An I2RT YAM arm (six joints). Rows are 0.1 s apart.
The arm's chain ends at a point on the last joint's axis. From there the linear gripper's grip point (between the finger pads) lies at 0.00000 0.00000 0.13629 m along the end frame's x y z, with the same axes.
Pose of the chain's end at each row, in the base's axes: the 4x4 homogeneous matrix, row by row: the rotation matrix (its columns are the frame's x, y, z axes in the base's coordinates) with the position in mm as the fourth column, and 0 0 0 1 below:
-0.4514, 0.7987, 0.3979, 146.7; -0.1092, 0.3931, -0.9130, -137.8; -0.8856, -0.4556, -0.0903, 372.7; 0, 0, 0, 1
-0.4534, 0.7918, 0.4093, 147.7; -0.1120, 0.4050, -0.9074, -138.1; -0.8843, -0.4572, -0.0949, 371.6; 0, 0, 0, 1
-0.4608, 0.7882, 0.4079, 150.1; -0.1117, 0.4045, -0.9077, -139.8; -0.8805, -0.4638, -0.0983, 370.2; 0, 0, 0, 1
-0.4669, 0.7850, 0.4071, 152.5; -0.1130, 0.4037, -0.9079, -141.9; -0.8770, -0.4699, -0.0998, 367.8; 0, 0, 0, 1
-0.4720, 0.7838, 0.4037, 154.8; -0.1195, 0.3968, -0.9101, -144.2; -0.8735, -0.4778, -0.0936, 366.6; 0, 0, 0, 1
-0.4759, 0.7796, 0.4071, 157.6; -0.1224, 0.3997, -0.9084, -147.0; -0.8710, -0.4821, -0.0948, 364.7; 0, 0, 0, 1
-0.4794, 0.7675, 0.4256, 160.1; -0.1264, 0.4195, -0.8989, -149.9; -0.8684, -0.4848, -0.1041, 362.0; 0, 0, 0, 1
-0.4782, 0.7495, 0.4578, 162.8; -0.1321, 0.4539, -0.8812, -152.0; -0.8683, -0.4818, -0.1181, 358.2; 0, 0, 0, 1
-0.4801, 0.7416, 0.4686, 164.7; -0.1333, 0.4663, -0.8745, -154.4; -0.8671, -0.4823, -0.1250, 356.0; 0, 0, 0, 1
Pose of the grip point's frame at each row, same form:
-0.4514, 0.7987, 0.3979, 200.9; -0.1092, 0.3931, -0.9130, -262.2; -0.8856, -0.4556, -0.0903, 360.4; 0, 0, 0, 1
-0.4534, 0.7918, 0.4093, 203.5; -0.1120, 0.4050, -0.9074, -261.8; -0.8843, -0.4572, -0.0949, 358.7; 0, 0, 0, 1
-0.4608, 0.7882, 0.4079, 205.7; -0.1117, 0.4045, -0.9077, -263.5; -0.8805, -0.4638, -0.0983, 356.8; 0, 0, 0, 1
-0.4669, 0.7850, 0.4071, 208.0; -0.1130, 0.4037, -0.9079, -265.6; -0.8770, -0.4699, -0.0998, 354.2; 0, 0, 0, 1
-0.4720, 0.7838, 0.4037, 209.8; -0.1195, 0.3968, -0.9101, -268.2; -0.8735, -0.4778, -0.0936, 353.8; 0, 0, 0, 1
-0.4759, 0.7796, 0.4071, 213.1; -0.1224, 0.3997, -0.9084, -270.8; -0.8710, -0.4821, -0.0948, 351.8; 0, 0, 0, 1
-0.4794, 0.7675, 0.4256, 218.1; -0.1264, 0.4195, -0.8989, -272.4; -0.8684, -0.4848, -0.1041, 347.8; 0, 0, 0, 1
-0.4782, 0.7495, 0.4578, 225.2; -0.1321, 0.4539, -0.8812, -272.1; -0.8683, -0.4818, -0.1181, 342.1; 0, 0, 0, 1
-0.4801, 0.7416, 0.4686, 228.6; -0.1333, 0.4663, -0.8745, -273.6; -0.8671, -0.4823, -0.1250, 339.0; 0, 0, 0, 1

